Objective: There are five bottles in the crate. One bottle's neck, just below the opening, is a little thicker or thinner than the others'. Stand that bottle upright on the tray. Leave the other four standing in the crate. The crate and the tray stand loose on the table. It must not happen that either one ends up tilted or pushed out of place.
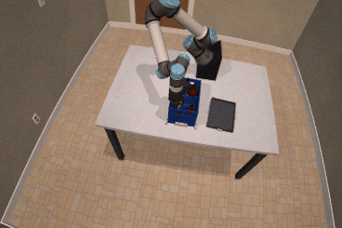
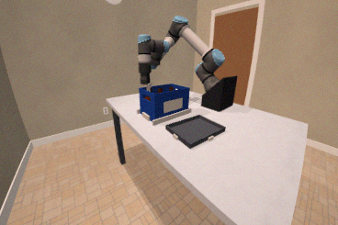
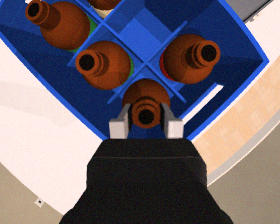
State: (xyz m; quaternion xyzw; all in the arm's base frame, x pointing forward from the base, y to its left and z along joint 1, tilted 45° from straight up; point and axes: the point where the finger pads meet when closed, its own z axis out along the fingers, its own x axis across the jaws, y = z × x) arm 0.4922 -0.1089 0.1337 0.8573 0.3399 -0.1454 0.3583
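The bottle lies 7 cm below my hand. The rest, counted from my hand: dark tray: 33 cm to the left, 15 cm below, 7 cm behind; then blue crate: 9 cm behind, 8 cm below, 5 cm to the left.
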